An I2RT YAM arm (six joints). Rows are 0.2 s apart.
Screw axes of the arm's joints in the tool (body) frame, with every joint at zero. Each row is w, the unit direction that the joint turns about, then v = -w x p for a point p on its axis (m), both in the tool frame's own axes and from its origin. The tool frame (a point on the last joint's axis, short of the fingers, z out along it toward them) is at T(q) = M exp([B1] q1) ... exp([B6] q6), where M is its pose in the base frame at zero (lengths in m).
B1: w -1 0 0 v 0.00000 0.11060 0.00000
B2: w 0 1 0 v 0.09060 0.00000 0.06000
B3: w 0 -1 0 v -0.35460 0.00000 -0.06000
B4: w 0 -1 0 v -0.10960 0.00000 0.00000
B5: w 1 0 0 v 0.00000 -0.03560 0.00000
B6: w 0 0 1 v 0.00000 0.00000 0.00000
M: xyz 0.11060 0.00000 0.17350 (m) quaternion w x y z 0.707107 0 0.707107 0
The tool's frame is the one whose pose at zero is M.
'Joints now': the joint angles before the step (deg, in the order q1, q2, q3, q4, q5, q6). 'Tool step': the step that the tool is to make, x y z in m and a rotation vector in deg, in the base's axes. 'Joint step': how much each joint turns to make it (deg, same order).
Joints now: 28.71, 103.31, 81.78, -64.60, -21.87, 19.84
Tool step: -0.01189, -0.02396, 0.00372, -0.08, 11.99, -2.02
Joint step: -3.32, -0.33, -0.02, -11.70, -5.33, -1.60
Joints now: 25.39, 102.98, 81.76, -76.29, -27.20, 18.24
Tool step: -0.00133, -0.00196, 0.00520, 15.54, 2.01, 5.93
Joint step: -1.51, 0.00, 0.00, -1.82, -13.77, -11.50
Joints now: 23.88, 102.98, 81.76, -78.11, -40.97, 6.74
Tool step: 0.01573, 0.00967, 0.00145, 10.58, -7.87, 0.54
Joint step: -0.07, 0.00, 0.00, 10.45, -6.42, -1.49
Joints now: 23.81, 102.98, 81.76, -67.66, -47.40, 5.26
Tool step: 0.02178, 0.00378, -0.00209, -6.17, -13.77, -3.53
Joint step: 0.00, 0.00, -0.01, 12.03, 11.54, 2.82
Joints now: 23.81, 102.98, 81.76, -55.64, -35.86, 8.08
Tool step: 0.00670, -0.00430, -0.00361, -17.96, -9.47, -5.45
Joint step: 0.83, -0.04, 0.17, 1.62, 21.18, 1.28
